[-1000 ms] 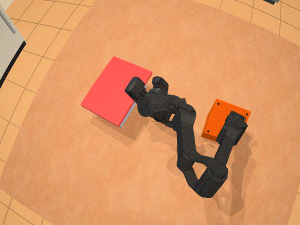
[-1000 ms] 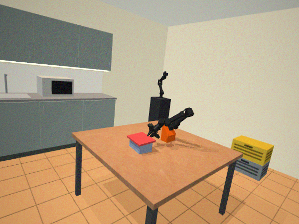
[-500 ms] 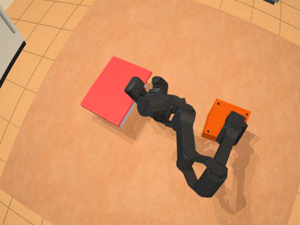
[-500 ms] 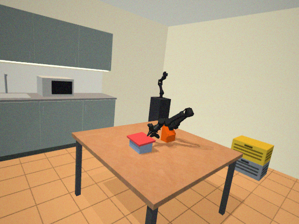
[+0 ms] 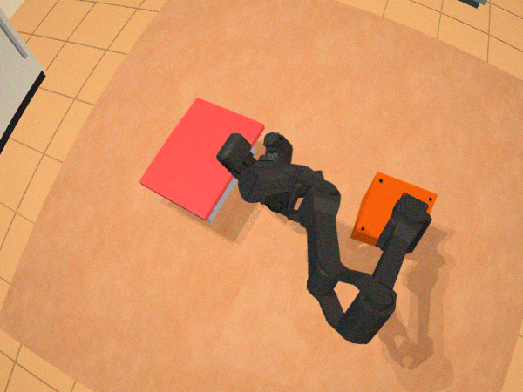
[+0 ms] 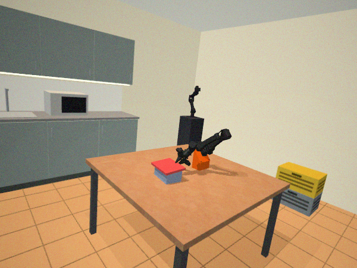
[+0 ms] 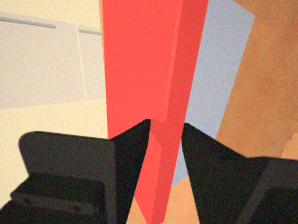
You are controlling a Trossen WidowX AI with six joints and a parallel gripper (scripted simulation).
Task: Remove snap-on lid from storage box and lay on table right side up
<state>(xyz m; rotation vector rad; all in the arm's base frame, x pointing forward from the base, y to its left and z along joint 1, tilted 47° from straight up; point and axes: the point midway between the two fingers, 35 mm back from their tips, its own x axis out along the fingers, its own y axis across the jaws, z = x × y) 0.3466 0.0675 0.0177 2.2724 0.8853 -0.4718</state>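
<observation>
Right now the red lid is 80 mm ahead of my gripper tip and 10 mm to the right of it. The rest, counted from my gripper tip: storage box: 70 mm ahead, 60 mm below, 10 mm to the right.
</observation>
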